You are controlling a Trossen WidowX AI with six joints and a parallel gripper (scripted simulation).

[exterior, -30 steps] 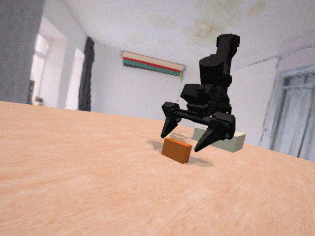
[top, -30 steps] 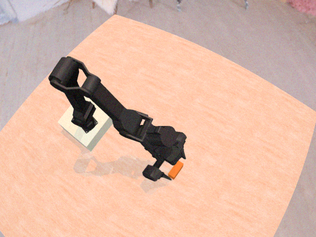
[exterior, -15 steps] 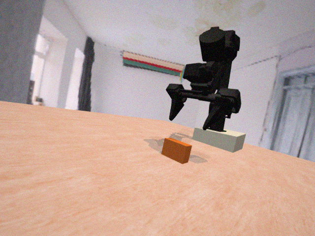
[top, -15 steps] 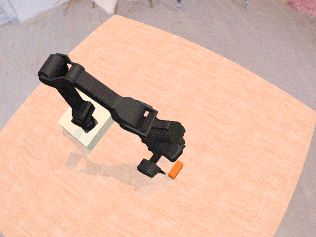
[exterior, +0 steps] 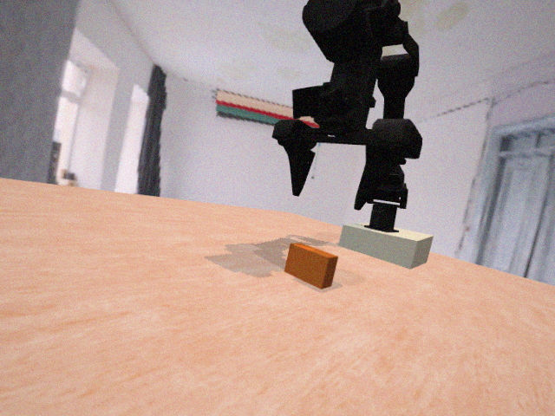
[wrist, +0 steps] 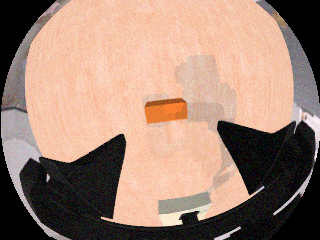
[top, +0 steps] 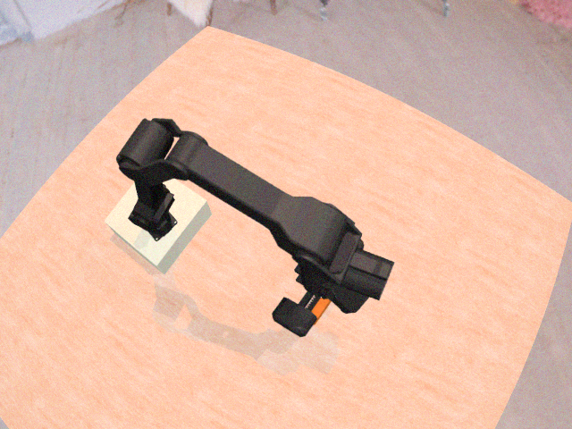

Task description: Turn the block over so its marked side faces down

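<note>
The orange block lies 8 cm below my gripper tip and 1 cm behind it.
</note>
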